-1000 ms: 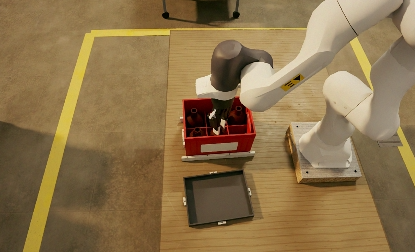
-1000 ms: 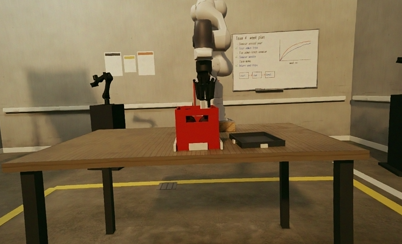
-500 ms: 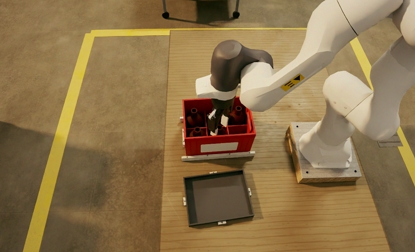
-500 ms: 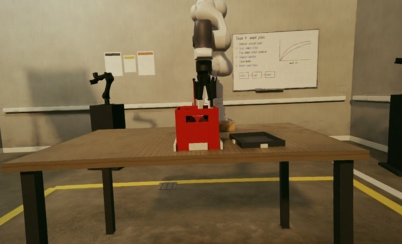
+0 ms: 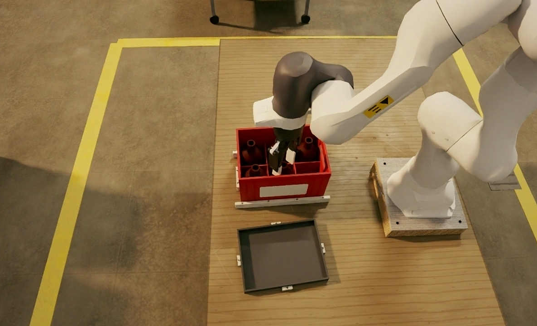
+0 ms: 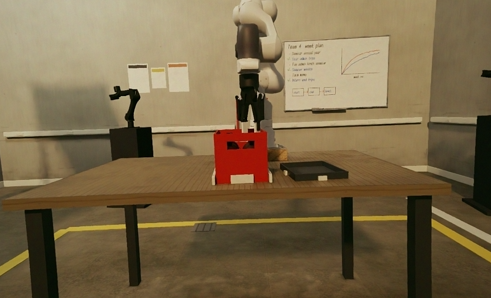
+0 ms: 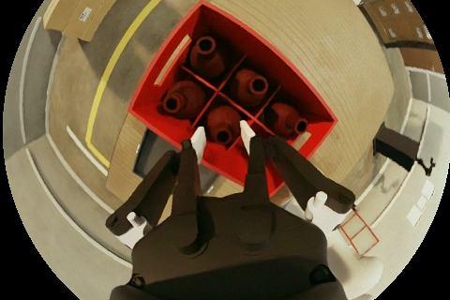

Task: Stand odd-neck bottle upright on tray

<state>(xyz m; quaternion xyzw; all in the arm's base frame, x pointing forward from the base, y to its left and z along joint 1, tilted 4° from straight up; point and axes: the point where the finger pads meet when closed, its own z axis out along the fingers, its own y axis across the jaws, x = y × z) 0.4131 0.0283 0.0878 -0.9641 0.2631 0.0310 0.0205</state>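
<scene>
The glass bottle lies 8 cm below my hand. Also, from my hand: crate (1 cm ahead, 4 cm to the right, 9 cm below); dark tray (3 cm behind, 23 cm to the left, 16 cm below).
</scene>
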